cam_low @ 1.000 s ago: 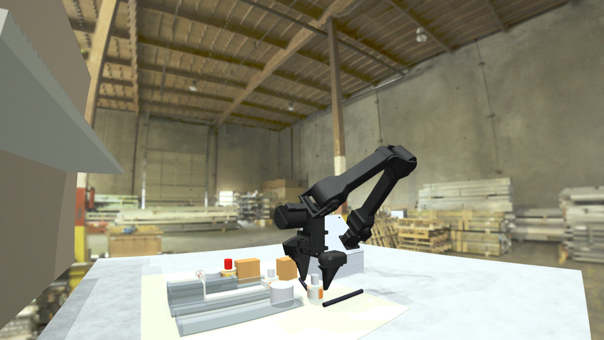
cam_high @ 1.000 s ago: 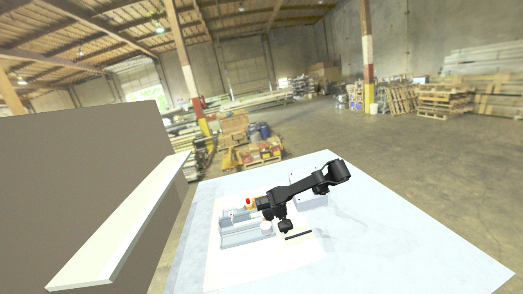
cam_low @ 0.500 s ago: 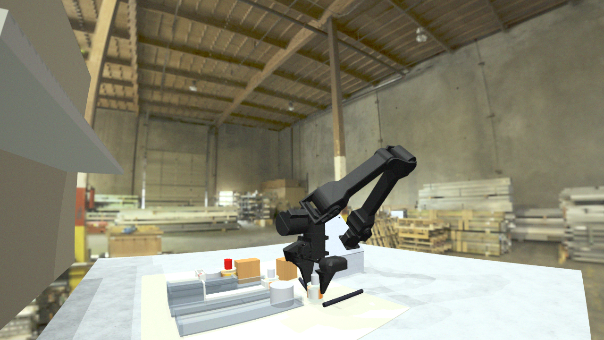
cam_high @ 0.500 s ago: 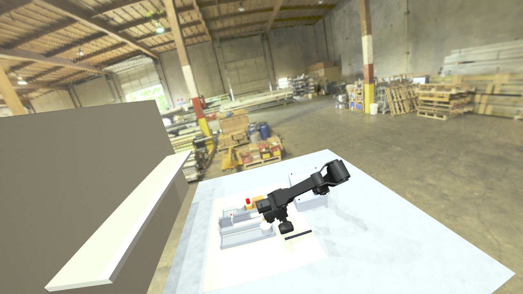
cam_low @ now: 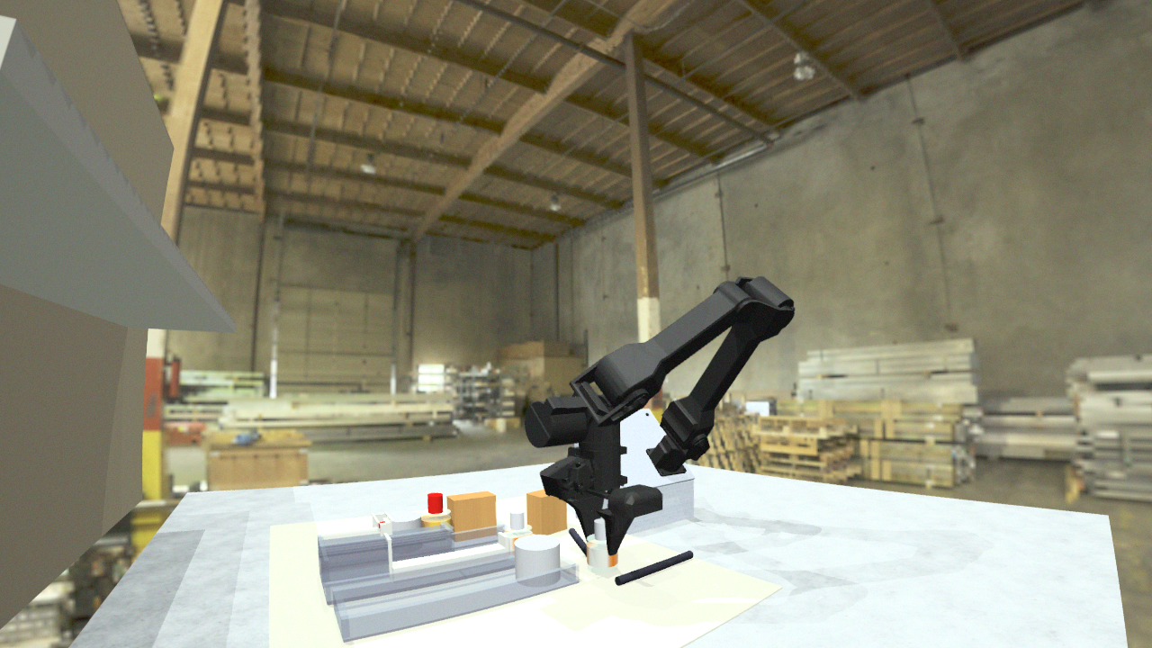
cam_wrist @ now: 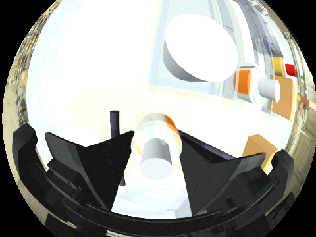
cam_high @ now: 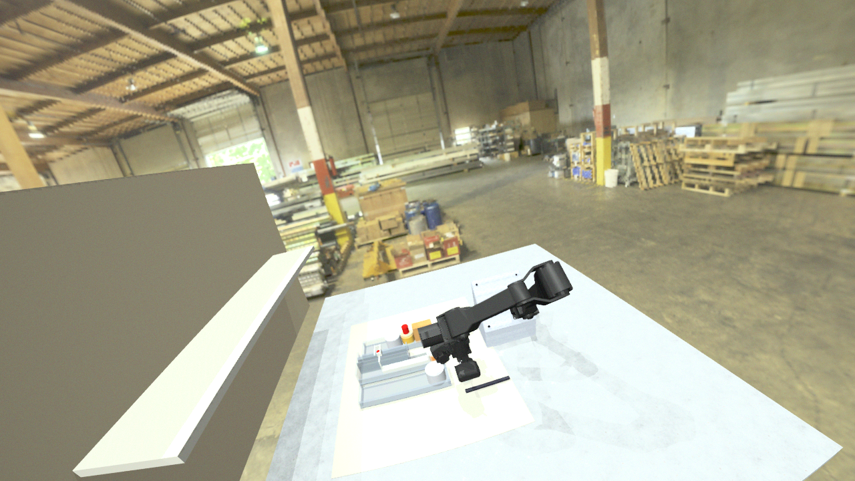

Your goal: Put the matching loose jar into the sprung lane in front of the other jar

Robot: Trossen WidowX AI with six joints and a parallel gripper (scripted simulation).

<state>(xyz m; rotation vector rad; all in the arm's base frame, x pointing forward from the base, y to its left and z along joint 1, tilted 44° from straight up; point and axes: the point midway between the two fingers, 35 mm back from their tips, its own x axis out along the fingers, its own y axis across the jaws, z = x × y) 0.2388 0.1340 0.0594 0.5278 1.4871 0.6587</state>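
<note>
My gripper tip is 110 mm short of the brown box, 220 mm to the left of it and 10 mm below it. Also, from my gripper tip: white pusher plate 200 mm ahead, 120 mm to the right, 20 mm above; then grey lane rack 240 mm ahead, 110 mm to the right, 10 mm below.
</note>
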